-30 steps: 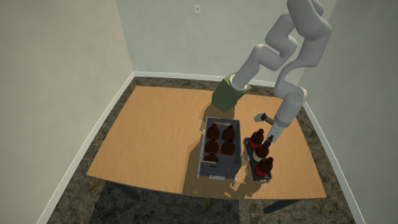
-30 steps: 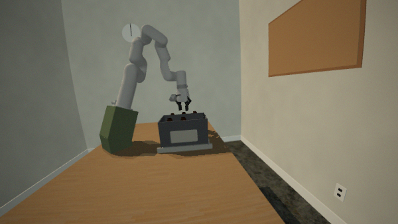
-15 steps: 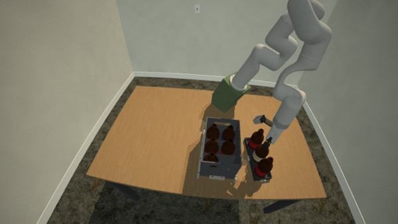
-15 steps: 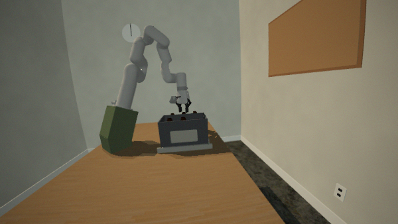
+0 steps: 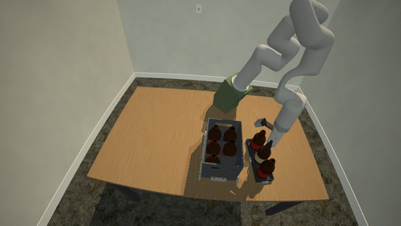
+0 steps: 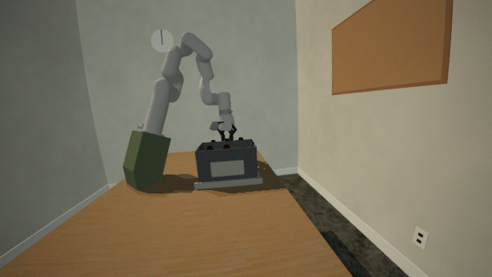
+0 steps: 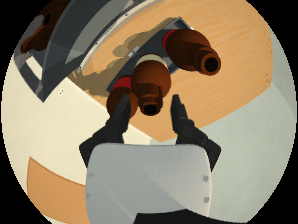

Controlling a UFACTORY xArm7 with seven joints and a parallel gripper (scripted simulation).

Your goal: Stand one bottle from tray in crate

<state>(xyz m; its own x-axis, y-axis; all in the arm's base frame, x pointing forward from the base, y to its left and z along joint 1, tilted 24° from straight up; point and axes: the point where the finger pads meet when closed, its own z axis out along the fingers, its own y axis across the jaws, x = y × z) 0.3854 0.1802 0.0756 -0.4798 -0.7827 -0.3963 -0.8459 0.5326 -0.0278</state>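
Right now my hand is 80 mm above the bottle. Round my hand: grey crate 30 mm ahead, 240 mm to the right, 80 mm below; then narrow tray 150 mm below.
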